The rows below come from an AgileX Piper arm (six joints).
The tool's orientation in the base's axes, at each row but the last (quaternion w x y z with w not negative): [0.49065, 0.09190, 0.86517, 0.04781]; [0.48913, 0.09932, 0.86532, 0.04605]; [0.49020, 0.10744, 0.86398, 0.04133]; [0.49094, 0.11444, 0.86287, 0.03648]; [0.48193, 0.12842, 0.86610, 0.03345]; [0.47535, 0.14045, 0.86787, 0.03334]
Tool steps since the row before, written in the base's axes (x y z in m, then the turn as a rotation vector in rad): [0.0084, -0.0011, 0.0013, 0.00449, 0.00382, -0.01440]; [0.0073, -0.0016, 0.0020, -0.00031, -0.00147, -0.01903]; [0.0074, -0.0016, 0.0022, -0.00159, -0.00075, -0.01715]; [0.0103, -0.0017, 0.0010, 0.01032, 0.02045, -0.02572]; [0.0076, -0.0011, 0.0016, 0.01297, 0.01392, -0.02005]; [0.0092, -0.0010, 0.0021, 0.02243, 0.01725, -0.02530]
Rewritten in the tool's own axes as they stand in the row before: [-0.0055, 0.0001, 0.0065, 0.01063, 0.00175, 0.01122]; [-0.0057, -0.0003, 0.0052, 0.01577, -0.00484, 0.00960]; [-0.0059, -0.0001, 0.0053, 0.01499, -0.00399, 0.00751]; [-0.0063, 0.0002, 0.0084, 0.02127, 0.01702, 0.02107]; [-0.0054, 0.0007, 0.0056, 0.01359, 0.01225, 0.02071]; [-0.0067, 0.0014, 0.0066, 0.01398, 0.01645, 0.03122]
